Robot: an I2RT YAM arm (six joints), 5 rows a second.
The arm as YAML. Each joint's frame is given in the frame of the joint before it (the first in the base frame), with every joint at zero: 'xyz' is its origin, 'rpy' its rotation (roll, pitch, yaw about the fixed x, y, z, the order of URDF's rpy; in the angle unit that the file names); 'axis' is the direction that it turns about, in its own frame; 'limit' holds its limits. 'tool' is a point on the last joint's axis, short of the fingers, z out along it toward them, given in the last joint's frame.
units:
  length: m
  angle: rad
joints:
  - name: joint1
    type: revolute
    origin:
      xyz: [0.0, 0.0, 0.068]
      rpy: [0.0, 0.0, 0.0]
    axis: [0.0, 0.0, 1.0]
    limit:
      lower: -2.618
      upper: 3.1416
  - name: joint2
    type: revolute
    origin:
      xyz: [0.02, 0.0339, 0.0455]
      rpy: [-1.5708, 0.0, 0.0]
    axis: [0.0, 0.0, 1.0]
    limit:
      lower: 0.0
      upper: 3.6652
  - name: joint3
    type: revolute
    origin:
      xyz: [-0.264, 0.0, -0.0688]
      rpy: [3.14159, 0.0, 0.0]
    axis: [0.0, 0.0, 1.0]
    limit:
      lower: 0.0
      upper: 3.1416
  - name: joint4
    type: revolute
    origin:
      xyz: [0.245, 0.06, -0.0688]
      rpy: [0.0, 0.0, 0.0]
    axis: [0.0, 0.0, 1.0]
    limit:
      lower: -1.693
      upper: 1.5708
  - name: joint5
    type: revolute
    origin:
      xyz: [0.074, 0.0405, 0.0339]
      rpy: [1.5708, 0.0, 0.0]
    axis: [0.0, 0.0, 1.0]
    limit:
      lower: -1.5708
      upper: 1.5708
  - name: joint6
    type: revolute
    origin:
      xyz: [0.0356, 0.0, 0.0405]
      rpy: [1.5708, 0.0, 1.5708]
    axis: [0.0, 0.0, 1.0]
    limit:
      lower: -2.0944
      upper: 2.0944
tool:
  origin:
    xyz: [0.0, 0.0, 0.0]
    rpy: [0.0, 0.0, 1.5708]
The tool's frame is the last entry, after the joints.
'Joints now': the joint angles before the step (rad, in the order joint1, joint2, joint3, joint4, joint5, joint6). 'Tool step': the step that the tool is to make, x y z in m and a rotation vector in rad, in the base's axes. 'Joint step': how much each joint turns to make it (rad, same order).
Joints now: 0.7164 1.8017 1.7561 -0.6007 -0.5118 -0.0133
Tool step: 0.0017 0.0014 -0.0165 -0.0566 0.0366 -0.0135
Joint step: 0.0016 0.0183 -0.0203 -0.0289 0.0235 -0.0056
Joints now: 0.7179 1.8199 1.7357 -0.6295 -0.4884 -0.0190
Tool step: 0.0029 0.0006 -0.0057 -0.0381 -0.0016 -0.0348
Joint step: 0.0000 0.0129 0.0029 -0.0134 0.0458 0.0009
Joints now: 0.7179 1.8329 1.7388 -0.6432 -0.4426 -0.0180
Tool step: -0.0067 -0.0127 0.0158 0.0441 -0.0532 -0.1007
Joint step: -0.0068 -0.0778 -0.0612 0.0777 0.0734 0.0637
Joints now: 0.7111 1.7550 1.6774 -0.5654 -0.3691 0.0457
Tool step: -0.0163 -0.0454 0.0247 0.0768 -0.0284 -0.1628
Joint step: -0.0600 -0.1775 -0.1313 0.0565 0.0621 0.0975
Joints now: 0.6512 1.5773 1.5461 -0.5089 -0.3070 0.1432
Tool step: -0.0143 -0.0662 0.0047 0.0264 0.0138 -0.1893
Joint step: -0.1383 -0.1883 -0.1579 -0.0119 0.0290 0.0536
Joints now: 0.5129 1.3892 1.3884 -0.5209 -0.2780 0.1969
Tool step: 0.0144 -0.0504 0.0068 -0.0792 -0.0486 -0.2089
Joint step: -0.1591 -0.0294 0.0071 -0.0387 0.0893 -0.0564
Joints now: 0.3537 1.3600 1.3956 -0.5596 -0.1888 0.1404
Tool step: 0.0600 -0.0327 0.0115 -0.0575 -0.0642 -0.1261
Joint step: -0.1457 0.1787 0.1901 0.0210 0.0185 -0.0744
